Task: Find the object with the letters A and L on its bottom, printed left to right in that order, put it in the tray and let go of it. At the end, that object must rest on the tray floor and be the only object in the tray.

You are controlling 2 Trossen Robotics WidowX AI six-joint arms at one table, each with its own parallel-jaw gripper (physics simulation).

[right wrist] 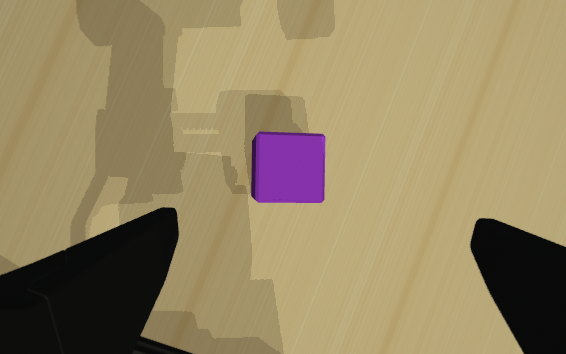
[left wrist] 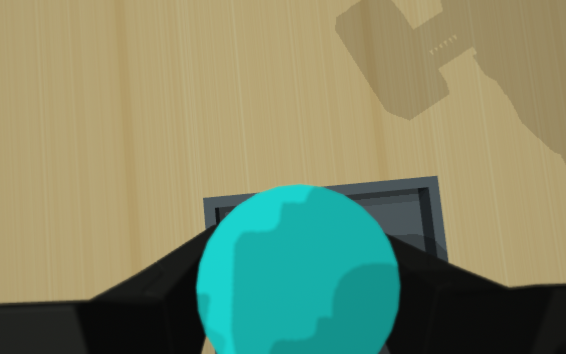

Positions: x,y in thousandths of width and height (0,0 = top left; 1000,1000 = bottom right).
Labels:
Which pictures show my right gripper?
The right wrist view only.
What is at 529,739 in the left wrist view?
A cyan cylinder.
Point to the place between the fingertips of my left gripper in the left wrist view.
At 508,662

